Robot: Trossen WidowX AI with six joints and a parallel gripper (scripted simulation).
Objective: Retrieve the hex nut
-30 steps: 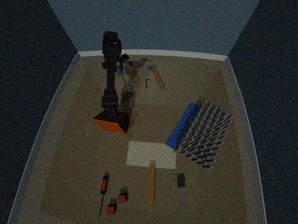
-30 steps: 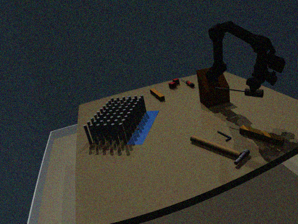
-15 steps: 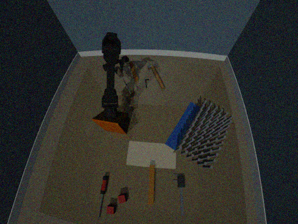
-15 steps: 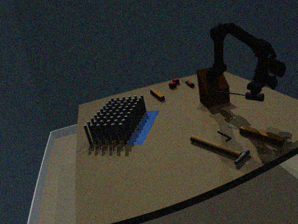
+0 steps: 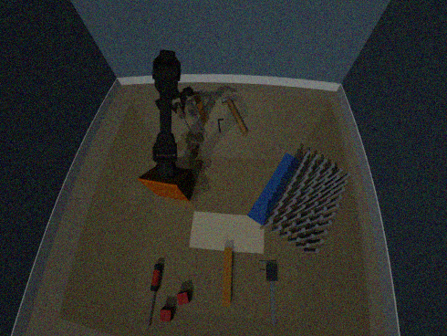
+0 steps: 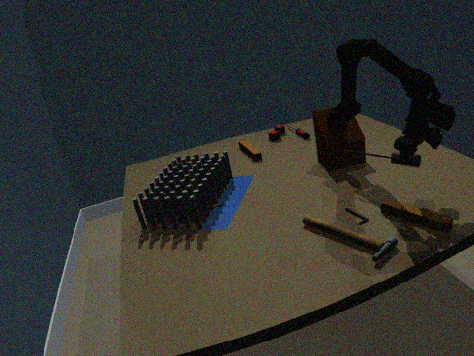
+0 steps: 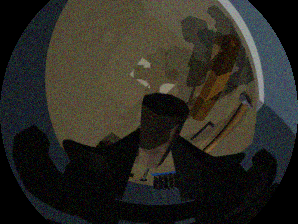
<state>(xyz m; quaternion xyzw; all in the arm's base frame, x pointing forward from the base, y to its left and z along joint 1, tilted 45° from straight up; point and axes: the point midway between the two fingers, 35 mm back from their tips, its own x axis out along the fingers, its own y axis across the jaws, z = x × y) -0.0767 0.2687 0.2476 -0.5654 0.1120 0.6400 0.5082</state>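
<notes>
Now: the hook tool 8 cm to the right of my gripper tip, 6 cm ahead of it and 1 cm above it. Also, from my gripper tip: blue taped strip (52 cm ahead, 27 cm to the right, 11 cm below); then hex key (19 cm ahead, 11 cm below, 5 cm to the left).
</notes>
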